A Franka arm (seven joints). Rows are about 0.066 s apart.
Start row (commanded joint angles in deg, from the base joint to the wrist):
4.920 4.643 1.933 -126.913 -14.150 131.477 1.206
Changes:
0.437 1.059 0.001 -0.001 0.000 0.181 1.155
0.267 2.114 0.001 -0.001 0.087 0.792 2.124
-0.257 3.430 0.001 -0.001 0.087 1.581 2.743
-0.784 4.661 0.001 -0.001 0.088 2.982 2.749
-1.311 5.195 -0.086 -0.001 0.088 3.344 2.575
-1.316 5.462 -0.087 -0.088 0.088 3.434 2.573
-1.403 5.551 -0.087 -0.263 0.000 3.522 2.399
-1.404 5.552 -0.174 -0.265 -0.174 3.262 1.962
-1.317 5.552 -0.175 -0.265 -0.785 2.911 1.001
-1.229 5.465 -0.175 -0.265 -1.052 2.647 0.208
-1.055 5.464 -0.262 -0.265 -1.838 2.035 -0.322
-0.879 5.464 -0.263 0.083 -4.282 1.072 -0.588
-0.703 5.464 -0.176 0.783 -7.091 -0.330 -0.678
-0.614 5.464 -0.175 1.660 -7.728 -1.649 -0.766
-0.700 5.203 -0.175 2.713 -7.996 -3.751 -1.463
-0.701 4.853 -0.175 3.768 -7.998 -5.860 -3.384
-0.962 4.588 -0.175 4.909 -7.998 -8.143 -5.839
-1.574 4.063 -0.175 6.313 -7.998 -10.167 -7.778
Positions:
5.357 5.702 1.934 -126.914 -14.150 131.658 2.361
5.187 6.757 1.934 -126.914 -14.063 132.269 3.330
4.663 8.073 1.934 -126.914 -14.063 133.058 3.949
4.136 9.304 1.934 -126.914 -14.062 134.459 3.955
3.609 9.838 1.847 -126.914 -14.062 134.821 3.781
3.604 10.105 1.846 -127.001 -14.062 134.911 3.779
3.517 10.194 1.846 -127.176 -14.150 134.999 3.605
3.516 10.195 1.759 -127.178 -14.324 134.739 3.168
3.603 10.195 1.758 -127.178 -14.935 134.388 2.207
3.691 10.108 1.758 -127.178 -15.202 134.124 1.414
3.865 10.107 1.671 -127.178 -15.988 133.512 0.884
4.041 10.107 1.670 -126.830 -18.432 132.549 0.618
4.217 10.107 1.757 -126.130 -21.241 131.147 0.528
4.306 10.107 1.758 -125.253 -21.878 129.828 0.440
4.220 9.846 1.758 -124.200 -22.146 127.726 -0.257
4.219 9.496 1.758 -123.145 -22.148 125.617 -2.178
3.958 9.231 1.758 -122.004 -22.148 123.334 -4.633
3.346 8.706 1.758 -120.600 -22.148 121.310 -6.572

